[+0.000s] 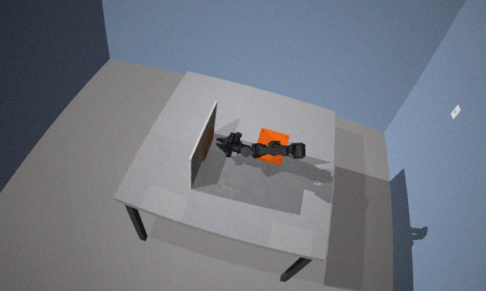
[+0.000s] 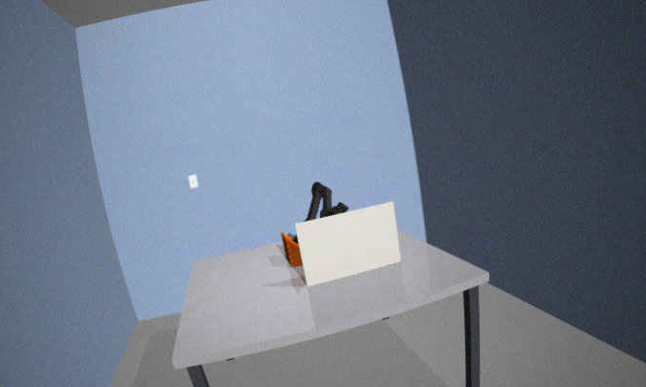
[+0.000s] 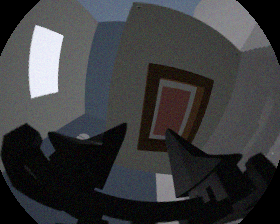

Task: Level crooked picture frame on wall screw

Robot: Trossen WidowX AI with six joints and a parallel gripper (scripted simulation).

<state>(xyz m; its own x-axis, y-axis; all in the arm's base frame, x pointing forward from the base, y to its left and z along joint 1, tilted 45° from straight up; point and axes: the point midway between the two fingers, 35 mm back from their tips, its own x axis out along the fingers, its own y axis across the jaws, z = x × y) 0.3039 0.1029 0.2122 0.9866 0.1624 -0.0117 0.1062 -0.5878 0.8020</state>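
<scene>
Now: the brown wooden picture frame 60 mm ahead of my gripper tip and 50 mm below it. Round my gripper tip: white wall panel 70 mm ahead, 60 mm below, 10 mm to the left.
</scene>
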